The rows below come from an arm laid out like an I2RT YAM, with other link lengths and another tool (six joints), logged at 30 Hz.
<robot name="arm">
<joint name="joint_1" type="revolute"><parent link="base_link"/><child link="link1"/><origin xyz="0 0 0.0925"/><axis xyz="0 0 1"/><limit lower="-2.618" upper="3.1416"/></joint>
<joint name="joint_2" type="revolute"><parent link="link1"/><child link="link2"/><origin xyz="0.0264 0.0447 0.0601"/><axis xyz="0 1 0"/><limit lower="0" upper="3.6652"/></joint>
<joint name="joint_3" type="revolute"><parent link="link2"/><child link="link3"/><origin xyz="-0.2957 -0.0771 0"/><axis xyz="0 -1 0"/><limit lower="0" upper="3.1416"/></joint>
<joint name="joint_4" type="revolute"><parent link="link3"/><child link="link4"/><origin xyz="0.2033 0.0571 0.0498"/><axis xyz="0 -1 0"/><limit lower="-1.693" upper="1.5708"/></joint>
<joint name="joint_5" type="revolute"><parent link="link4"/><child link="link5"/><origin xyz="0.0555 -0.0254 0.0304"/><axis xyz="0 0 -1"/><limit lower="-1.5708" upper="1.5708"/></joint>
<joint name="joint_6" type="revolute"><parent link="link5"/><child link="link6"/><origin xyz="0.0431 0 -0.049"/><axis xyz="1 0 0"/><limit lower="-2.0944" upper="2.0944"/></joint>
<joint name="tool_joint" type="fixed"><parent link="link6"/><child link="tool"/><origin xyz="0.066 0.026 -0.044" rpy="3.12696 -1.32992 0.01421"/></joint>
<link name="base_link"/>
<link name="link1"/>
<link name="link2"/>
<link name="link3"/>
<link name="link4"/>
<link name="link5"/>
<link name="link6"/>
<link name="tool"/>
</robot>
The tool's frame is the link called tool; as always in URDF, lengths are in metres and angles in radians.
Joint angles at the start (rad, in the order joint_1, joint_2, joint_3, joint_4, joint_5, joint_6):
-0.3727, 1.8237, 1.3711, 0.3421, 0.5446, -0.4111
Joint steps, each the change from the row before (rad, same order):
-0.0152, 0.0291, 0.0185, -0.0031, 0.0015, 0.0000
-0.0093, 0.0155, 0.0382, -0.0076, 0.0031, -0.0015
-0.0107, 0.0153, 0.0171, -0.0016, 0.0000, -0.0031
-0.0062, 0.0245, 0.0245, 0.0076, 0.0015, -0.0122
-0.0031, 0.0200, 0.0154, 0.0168, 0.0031, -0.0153
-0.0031, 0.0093, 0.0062, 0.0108, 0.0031, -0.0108
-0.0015, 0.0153, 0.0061, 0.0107, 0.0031, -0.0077
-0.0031, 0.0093, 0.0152, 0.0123, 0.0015, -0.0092
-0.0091, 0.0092, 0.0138, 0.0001, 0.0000, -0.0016
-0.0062, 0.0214, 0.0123, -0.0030, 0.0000, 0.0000
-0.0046, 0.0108, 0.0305, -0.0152, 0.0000, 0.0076
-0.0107, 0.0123, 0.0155, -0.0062, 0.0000, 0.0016
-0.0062, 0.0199, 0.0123, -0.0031, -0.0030, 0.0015
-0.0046, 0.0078, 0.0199, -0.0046, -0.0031, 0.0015
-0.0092, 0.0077, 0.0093, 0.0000, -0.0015, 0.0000
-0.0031, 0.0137, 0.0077, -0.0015, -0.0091, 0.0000
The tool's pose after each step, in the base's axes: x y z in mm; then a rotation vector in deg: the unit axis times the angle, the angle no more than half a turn. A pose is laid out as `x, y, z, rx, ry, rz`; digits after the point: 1 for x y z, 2 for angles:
401.6, -220.3, 302.7, 112.44, -31.70, 60.13
405.3, -226.8, 308.2, 111.46, -32.49, 60.48
406.8, -233.0, 307.3, 111.14, -32.90, 59.98
411.6, -239.0, 306.0, 110.53, -32.78, 59.62
415.8, -243.5, 304.8, 109.75, -32.50, 59.43
417.1, -246.6, 304.3, 109.18, -32.38, 59.17
419.7, -249.2, 300.9, 108.94, -32.24, 58.76
422.3, -252.6, 303.7, 107.98, -32.30, 59.20
422.7, -257.8, 304.3, 107.53, -32.76, 59.05
425.1, -262.3, 298.2, 107.89, -32.89, 58.16
427.9, -265.8, 301.5, 107.61, -33.57, 58.55
428.0, -271.7, 300.2, 107.46, -34.14, 58.06
430.3, -276.0, 294.5, 107.85, -34.23, 57.43
432.2, -279.2, 297.0, 107.50, -34.50, 57.85
431.7, -284.0, 296.6, 107.23, -34.92, 57.65
434.1, -286.1, 292.3, 107.74, -34.54, 57.48

